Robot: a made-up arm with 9 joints.
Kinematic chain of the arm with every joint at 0, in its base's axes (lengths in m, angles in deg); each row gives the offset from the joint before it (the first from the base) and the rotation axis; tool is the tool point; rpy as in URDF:
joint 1: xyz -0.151 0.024 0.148 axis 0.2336 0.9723 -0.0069
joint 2: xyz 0 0.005 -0.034 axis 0.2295 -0.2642 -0.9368
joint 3: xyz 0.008 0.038 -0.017 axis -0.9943 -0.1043 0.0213
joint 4: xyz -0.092 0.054 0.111 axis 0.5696 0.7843 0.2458
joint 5: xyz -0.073 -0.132 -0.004 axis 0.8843 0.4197 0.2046
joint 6: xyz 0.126 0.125 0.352 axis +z
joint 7: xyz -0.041 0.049 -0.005 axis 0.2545 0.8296 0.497
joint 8: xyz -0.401 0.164 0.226 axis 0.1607 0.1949 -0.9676
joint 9: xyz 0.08 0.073 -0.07 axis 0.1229 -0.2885 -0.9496
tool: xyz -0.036 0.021 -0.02 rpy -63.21 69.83 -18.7
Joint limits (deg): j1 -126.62..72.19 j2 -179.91..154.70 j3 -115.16..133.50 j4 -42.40..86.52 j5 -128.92..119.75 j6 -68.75..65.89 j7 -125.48..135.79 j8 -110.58..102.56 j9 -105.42..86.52
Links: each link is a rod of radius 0.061 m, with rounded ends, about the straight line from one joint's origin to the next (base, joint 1, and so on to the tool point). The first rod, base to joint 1, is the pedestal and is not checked.
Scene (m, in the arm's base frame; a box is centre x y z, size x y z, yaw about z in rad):
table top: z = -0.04
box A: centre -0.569 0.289 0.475 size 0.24 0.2 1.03 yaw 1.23
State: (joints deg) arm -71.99 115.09 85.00 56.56 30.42 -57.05 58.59 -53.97 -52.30
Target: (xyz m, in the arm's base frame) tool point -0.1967 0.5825 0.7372
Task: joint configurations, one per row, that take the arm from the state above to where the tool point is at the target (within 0.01 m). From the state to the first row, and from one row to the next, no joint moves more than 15 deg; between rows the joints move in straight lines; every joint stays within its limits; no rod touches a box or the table.
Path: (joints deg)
1: -59.67 108.74 85.55 62.55 20.13 -56.99 57.56 -49.00 -47.92
2: -47.34 102.39 86.10 68.54 9.84 -56.93 56.53 -44.03 -43.55
3: -35.02 96.04 86.65 74.54 -0.45 -56.88 55.49 -39.06 -39.17
4: -22.69 89.69 87.20 80.53 -10.74 -56.82 54.46 -34.09 -34.79
5: -10.37 83.34 87.75 86.52 -21.03 -56.76 53.43 -29.12 -30.41
6: -23.37 77.33 87.25 80.70 -14.44 -50.53 44.21 -33.25 -35.64
7: -36.38 71.33 86.76 74.88 -7.86 -44.31 34.98 -37.38 -40.86
8: -49.39 65.33 86.26 69.07 -1.27 -38.08 25.75 -41.50 -46.08
9: -62.39 59.33 85.76 63.25 5.31 -31.85 16.53 -45.63 -51.31
10: -75.40 53.33 85.27 57.43 11.90 -25.63 7.30 -49.76 -56.53

